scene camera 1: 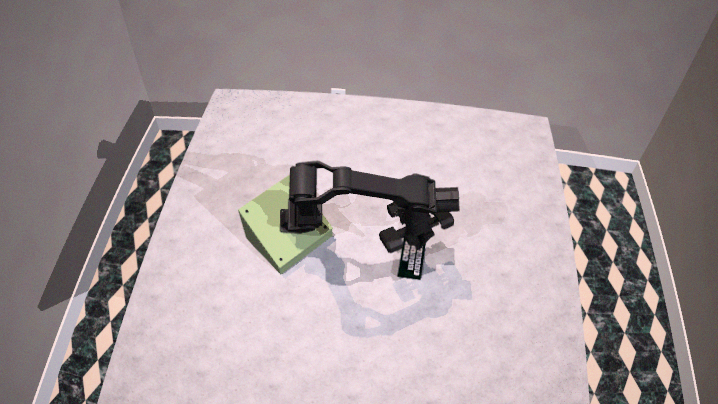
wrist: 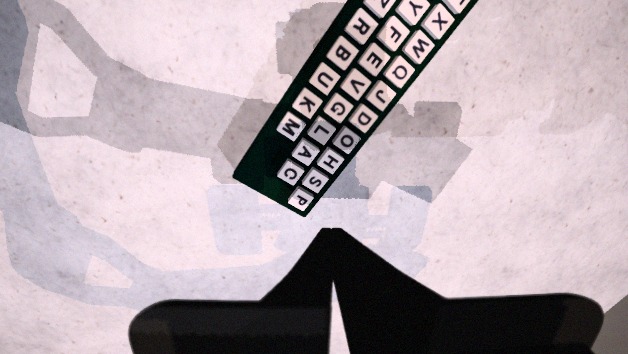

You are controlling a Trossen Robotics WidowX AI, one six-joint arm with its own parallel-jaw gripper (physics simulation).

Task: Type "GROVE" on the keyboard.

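Frame: origin at the arm's base, x left, y back, z up, level; metres.
Where they show: gripper, fingertip midpoint: (scene camera 1: 417,248) (wrist: 330,237); arm's base, origin of the base link: (scene camera 1: 291,221).
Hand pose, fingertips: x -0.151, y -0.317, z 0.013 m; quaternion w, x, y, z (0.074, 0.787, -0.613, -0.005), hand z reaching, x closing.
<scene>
Things, the pixels of their top centre, and the offset from my fingertips. Level surfaces: height alone.
- dark green keyboard, middle of its top: (wrist: 351,90) (scene camera 1: 413,246) dx +0.057, dy -0.010, dz -0.077 m
- R key, middle of its top: (wrist: 362,26) dx +0.093, dy -0.004, dz -0.077 m
- E key, middle of its top: (wrist: 375,59) dx +0.078, dy -0.018, dz -0.077 m
- V key, middle of its top: (wrist: 356,84) dx +0.061, dy -0.012, dz -0.077 m
- G key, middle of its top: (wrist: 338,108) dx +0.044, dy -0.006, dz -0.077 m
- O key, middle of its top: (wrist: 347,140) dx +0.025, dy -0.018, dz -0.077 m
- P key, middle of its top: (wrist: 301,200) dx -0.026, dy +0.001, dz -0.077 m
- table, its level: dz -0.095 m
A dark green keyboard (scene camera 1: 410,273) (wrist: 265,170) with white letter keys lies on the table, slanted in the wrist view and partly hidden by the arm in the scene view. In the wrist view I see the R key (wrist: 362,27), E key (wrist: 375,59), V key (wrist: 355,84), G key (wrist: 338,108) and O key (wrist: 346,140); O and L look grey in shadow. My gripper (scene camera 1: 419,243) (wrist: 330,237) is shut and empty. Its fingertips show just below the P key (wrist: 300,199) in the wrist view; their height is hard to tell.
A light green wedge-shaped block (scene camera 1: 266,231) stands under the arm's base at the left of the table (scene camera 1: 241,341). The arm's shadows fall across the table and around the keyboard. A small white plate (scene camera 1: 338,91) shows at the table's back edge.
</scene>
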